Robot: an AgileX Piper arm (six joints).
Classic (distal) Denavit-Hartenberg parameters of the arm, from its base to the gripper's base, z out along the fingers. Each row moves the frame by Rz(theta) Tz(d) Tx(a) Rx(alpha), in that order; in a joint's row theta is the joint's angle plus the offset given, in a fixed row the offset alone. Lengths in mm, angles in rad.
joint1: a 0  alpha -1.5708  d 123  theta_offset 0
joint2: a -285.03  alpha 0  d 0  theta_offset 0.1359
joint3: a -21.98  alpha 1.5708  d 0  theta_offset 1.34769
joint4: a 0  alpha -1.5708  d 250.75  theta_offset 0
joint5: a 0  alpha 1.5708  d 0  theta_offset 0
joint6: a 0  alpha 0  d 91  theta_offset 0
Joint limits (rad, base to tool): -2.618..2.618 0..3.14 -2.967..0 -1.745..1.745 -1.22..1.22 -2.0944..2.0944
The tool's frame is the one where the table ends.
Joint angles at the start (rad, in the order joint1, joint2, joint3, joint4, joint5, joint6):
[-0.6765 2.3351 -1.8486 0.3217 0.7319 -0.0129]
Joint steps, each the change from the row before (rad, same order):
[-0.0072 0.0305 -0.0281 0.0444 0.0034 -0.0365]
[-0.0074 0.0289 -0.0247 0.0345 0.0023 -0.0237]
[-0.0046 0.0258 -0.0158 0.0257 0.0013 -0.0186]
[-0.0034 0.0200 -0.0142 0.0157 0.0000 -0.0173]
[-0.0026 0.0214 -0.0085 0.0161 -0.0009 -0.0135]
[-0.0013 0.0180 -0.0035 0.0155 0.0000 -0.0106]
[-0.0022 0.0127 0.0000 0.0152 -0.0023 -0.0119]
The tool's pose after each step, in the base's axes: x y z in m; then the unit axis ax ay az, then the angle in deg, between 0 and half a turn. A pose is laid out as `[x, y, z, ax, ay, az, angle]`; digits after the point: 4 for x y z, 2 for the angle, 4 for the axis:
[0.4075, -0.3038, 0.1366, 0.4129, 0.9085, 0.0647, 150.96]
[0.4098, -0.3080, 0.1294, 0.4148, 0.9068, 0.0753, 150.67]
[0.4114, -0.3105, 0.1211, 0.4159, 0.9056, 0.0838, 150.78]
[0.4127, -0.3127, 0.1150, 0.4142, 0.9059, 0.0880, 150.75]
[0.4135, -0.3140, 0.1067, 0.4146, 0.9052, 0.0935, 151.07]
[0.4139, -0.3142, 0.0987, 0.4156, 0.9041, 0.0996, 151.55]
[0.4138, -0.3145, 0.0926, 0.4166, 0.9031, 0.1046, 151.81]

